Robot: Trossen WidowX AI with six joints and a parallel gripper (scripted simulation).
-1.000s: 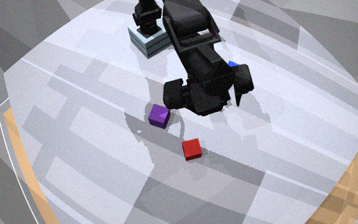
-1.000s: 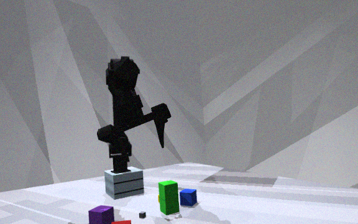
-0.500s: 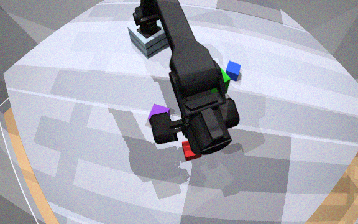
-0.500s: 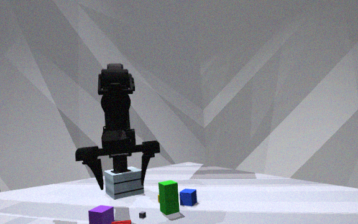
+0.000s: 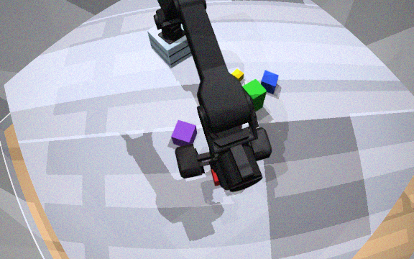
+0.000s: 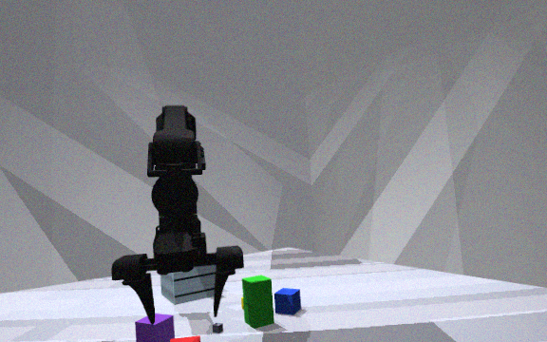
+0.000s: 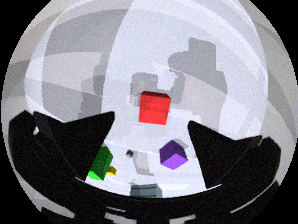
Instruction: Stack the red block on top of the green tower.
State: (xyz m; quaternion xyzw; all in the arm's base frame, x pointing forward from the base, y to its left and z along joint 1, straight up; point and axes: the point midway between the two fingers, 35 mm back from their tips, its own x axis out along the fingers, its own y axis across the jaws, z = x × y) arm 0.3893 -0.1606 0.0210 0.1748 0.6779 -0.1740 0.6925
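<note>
My gripper tip is now 60 mm above the red block. The rest, counted from my gripper tip: tiny grey cube (110 mm behind, 110 mm to the left, 70 mm below); then small yellow block (180 mm behind, 230 mm to the left, 70 mm below); then purple block (140 mm behind, 60 mm below).
</note>
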